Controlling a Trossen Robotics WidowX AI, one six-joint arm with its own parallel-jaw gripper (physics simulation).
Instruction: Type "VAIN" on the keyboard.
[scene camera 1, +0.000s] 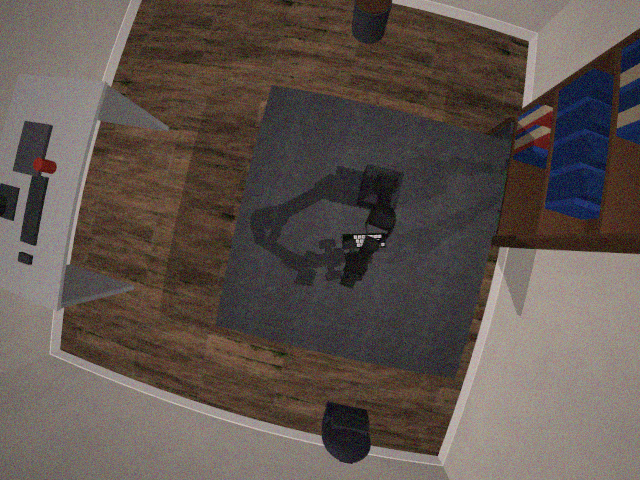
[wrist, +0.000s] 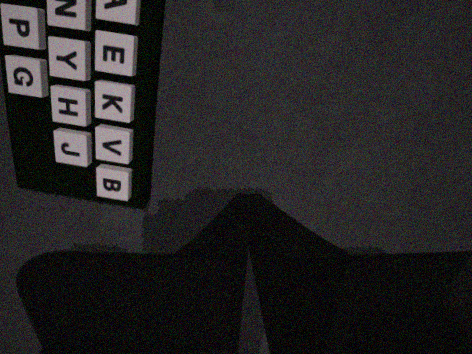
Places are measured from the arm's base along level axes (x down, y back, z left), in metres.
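Pixels of known places: gripper, fingertip midpoint: (wrist: 247, 204); arm's base, link origin: (scene camera 1: 382, 185).
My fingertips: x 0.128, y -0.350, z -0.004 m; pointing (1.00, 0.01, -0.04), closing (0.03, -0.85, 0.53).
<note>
For each thing: its top centre in the pictures, then the offset to it from my fingertips. "pt": a spot on its surface instead. Level surfaces: height alone.
- keyboard, surface spot: (wrist: 32, 140) pt dx +0.028, dy +0.096, dz -0.041 m
- V key, top centre: (wrist: 112, 146) dx +0.023, dy +0.060, dz -0.019 m
- B key, top centre: (wrist: 112, 184) dx +0.023, dy +0.052, dz -0.038 m
- N key, top centre: (wrist: 65, 6) dx +0.023, dy +0.099, dz +0.023 m
- large dark grey mat, surface height: dx +0.039 m
The keyboard (scene camera 1: 347, 241) (wrist: 32, 140) is a black board with white lettered keys. In the wrist view it lies at the upper left, its letters turned sideways. The V key (wrist: 114, 144) is near its lower right corner, above the B key (wrist: 114, 183). The N key (wrist: 68, 11) and part of the A key (wrist: 118, 9) show at the top edge; the I key does not show. My gripper (wrist: 247, 204) is shut and empty, to the right of the keyboard's near corner and just below its level in the wrist view. In the scene view the dark arm hides part of the keyboard.
The keyboard lies on a large dark grey mat (scene camera 1: 413, 330). The arm's base (scene camera 1: 381, 180) stands behind the keyboard. A shelf unit (scene camera 1: 568, 242) is at the right, a white desk (scene camera 1: 62, 113) at the left, and dark bins (scene camera 1: 346, 439) (scene camera 1: 369, 25) stand at the front and back.
</note>
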